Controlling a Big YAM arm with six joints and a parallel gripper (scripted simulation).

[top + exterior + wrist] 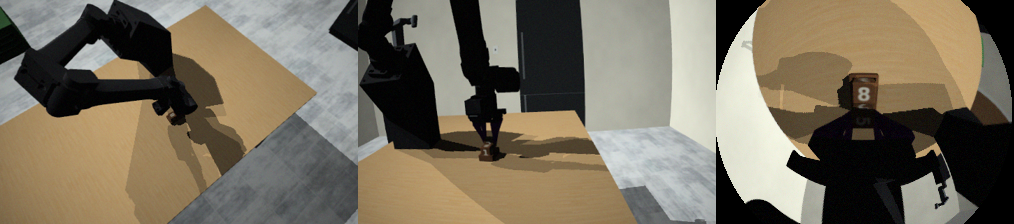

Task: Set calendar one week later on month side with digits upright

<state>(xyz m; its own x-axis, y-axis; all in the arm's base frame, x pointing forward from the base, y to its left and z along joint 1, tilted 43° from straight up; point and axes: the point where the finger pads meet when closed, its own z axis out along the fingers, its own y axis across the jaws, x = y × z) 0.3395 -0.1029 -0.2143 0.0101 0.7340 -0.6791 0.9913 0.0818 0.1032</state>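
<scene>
The brown tray is 3 cm below my hand and 2 cm to the right of it.
</scene>
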